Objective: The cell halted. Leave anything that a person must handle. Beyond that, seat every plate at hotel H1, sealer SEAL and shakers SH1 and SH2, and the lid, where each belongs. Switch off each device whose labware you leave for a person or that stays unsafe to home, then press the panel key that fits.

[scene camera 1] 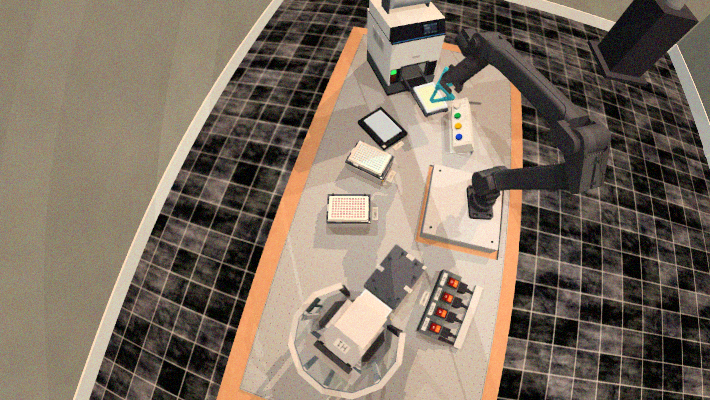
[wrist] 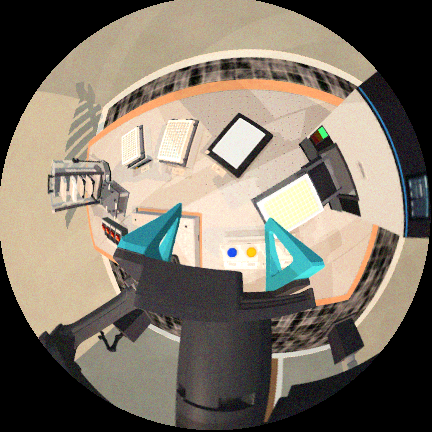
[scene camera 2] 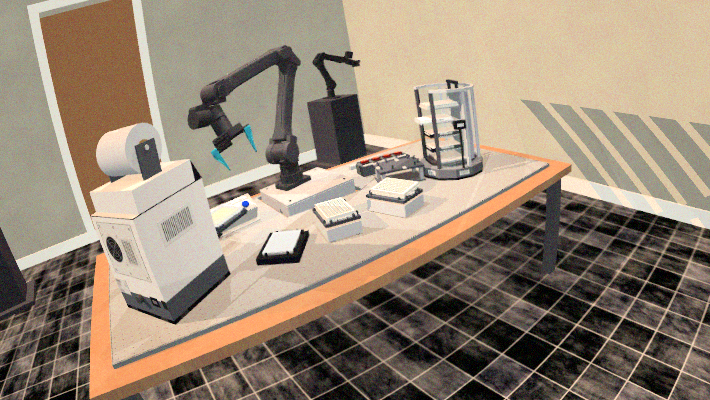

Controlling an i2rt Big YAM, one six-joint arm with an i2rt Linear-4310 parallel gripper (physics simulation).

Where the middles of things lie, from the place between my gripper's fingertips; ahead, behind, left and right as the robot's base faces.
I see the pale yellow plate (wrist: 295, 203) 13 cm below my hand, 11 cm to the right of it and 2 cm behind it. Round my hand: plate hotel H1 (scene camera 1: 323, 355): 72 cm to the left, 22 cm ahead, 7 cm below; lid park LP1 (scene camera 2: 287, 258): 22 cm below, 16 cm ahead, 2 cm to the right; pink-welled well plate (scene camera 1: 341, 208): 34 cm to the left, 26 cm ahead, 17 cm below.
